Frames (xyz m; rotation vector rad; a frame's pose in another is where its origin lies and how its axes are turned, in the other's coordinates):
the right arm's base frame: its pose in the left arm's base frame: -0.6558 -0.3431 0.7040 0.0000 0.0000 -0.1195
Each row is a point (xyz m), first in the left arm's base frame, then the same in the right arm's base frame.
Working: the left arm's base frame: its pose in the right arm's base frame: 0.6102 0.4188 -0.7040 0.0000 0.0000 0.1195

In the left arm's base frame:
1: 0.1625 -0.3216 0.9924
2: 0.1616 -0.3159 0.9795
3: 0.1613 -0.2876 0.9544
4: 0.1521 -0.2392 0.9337
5: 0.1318 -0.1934 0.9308
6: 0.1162 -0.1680 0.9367
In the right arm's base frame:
1: 0.8099 0.1189 0.2884
2: 0.8083 0.1245 0.2755
3: 0.8047 0.1525 0.2504
4: 0.7898 0.1995 0.2297
5: 0.7641 0.2425 0.2268
6: 0.7456 0.2659 0.2327

